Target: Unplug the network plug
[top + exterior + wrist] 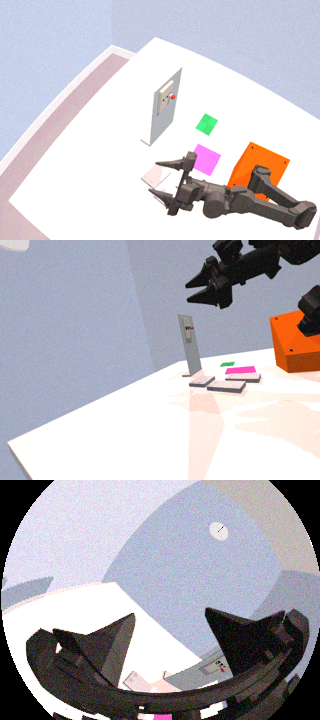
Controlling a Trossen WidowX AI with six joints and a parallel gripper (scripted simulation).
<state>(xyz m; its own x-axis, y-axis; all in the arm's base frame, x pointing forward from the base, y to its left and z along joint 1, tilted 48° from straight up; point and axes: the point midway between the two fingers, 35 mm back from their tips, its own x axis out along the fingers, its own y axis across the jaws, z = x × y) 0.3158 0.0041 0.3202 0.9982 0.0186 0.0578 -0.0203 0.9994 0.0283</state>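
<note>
Now: the plug 350 mm to the right of my gripper tip, 70 mm ahead of it and 60 mm below it. From my gripper tip the other things lie so: grey upright panel 340 mm to the right, 170 mm below, 100 mm ahead; magenta square 320 mm below, 300 mm to the right, 130 mm behind.
</note>
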